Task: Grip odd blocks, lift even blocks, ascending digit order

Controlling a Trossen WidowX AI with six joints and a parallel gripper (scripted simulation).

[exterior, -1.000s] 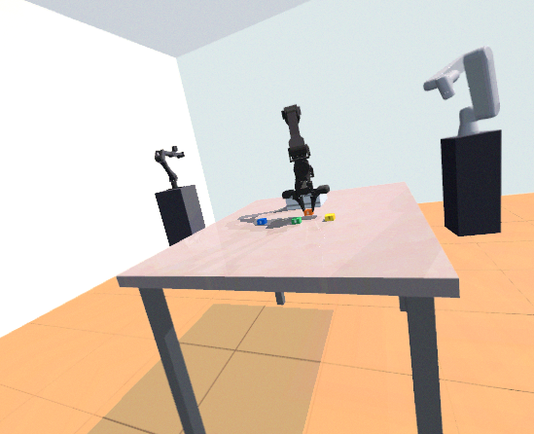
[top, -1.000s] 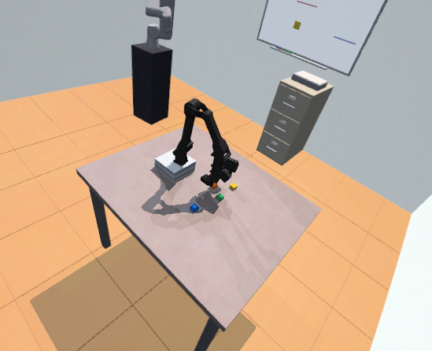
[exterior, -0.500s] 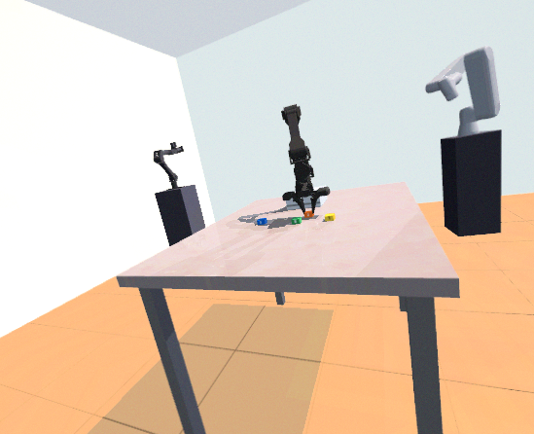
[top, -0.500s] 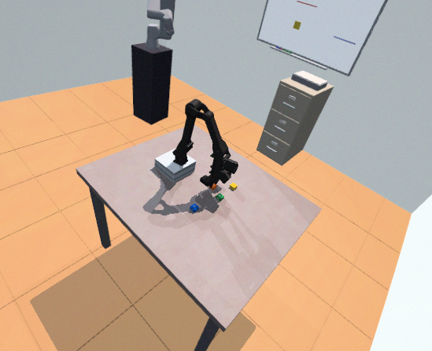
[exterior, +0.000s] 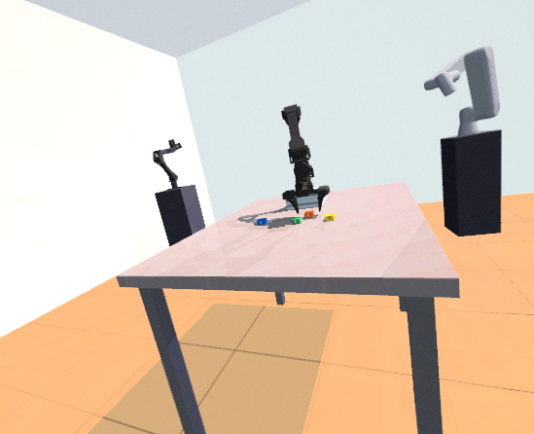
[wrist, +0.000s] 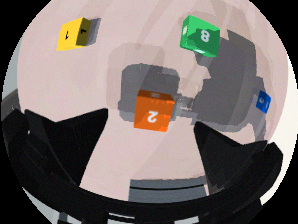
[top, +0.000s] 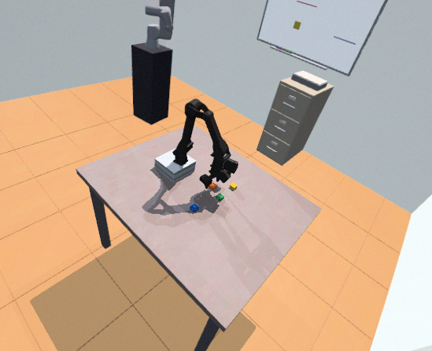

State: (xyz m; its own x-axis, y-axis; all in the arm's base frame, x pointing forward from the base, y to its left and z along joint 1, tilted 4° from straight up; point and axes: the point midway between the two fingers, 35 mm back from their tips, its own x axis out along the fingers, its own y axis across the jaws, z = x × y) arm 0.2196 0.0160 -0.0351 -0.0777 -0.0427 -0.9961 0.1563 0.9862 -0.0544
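Right now the orange block is 1 cm ahead of my gripper tip. The rest, counted from my gripper tip: yellow block (10 cm ahead, 9 cm to the left); then blue block (20 cm to the right, 2 cm ahead); then green block (8 cm ahead, 4 cm to the right).
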